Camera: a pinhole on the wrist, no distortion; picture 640 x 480 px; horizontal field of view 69.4 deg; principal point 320.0 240.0 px. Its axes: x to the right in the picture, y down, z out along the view. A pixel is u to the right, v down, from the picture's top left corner.
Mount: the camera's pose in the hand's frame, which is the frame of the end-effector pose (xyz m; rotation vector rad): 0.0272 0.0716 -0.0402 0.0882 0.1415 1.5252
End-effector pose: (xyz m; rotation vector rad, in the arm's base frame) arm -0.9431 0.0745 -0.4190 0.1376 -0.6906 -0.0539
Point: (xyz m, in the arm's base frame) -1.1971 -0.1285 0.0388
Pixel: 138.5 231.8
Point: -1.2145 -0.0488 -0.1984
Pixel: 96.1 406.7
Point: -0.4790 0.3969 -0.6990
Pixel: behind the camera
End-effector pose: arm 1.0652 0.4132 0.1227 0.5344 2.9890 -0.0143
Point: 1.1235 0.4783 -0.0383
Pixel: 317.4 409.4
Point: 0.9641 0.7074 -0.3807
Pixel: 448.4 127.1
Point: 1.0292 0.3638 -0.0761
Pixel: 38.4 276.8
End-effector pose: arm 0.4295 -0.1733 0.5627 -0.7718 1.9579 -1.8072
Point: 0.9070 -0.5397 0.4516
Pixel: 263.3 453.9
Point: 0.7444 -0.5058 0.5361
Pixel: 201.5 375.2
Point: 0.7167 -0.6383 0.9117
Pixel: outside the picture
